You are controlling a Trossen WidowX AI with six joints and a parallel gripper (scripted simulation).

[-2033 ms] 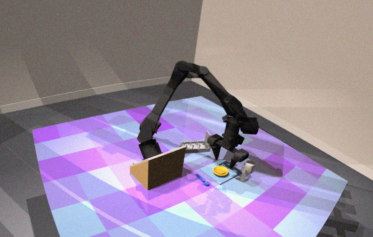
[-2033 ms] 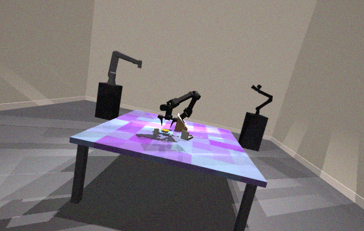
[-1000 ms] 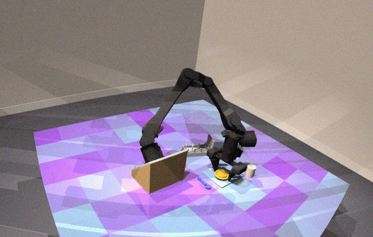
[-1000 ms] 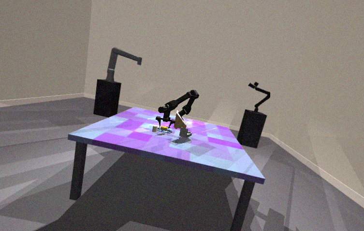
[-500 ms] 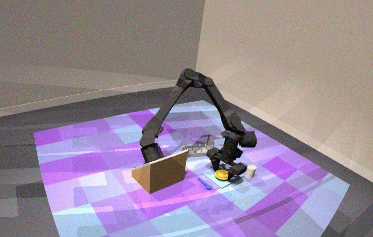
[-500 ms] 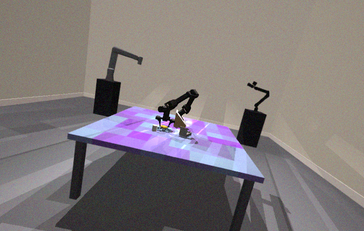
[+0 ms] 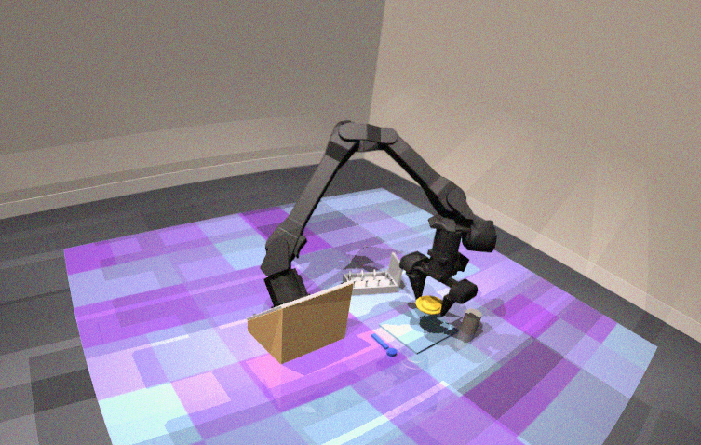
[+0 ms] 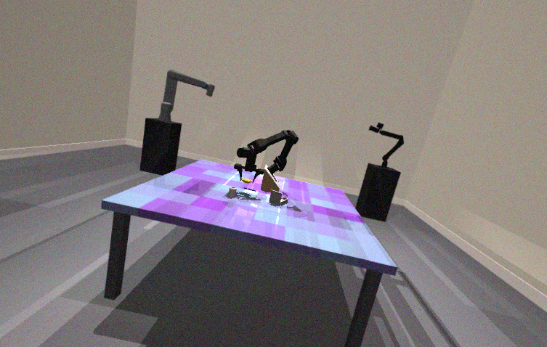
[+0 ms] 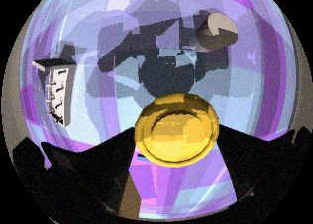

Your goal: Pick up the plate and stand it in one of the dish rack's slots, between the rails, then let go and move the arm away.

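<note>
Right now my gripper tip is 2 cm short of the grey dish rack, 22 cm to the right of it and 5 cm above it. The rest, counted from my gripper tip: beige cylinder (11 cm ahead, 6 cm to the right, 5 cm below); then yellow plate (1 cm above); then blue spoon (11 cm behind, 1 cm to the left, 7 cm below).
</note>
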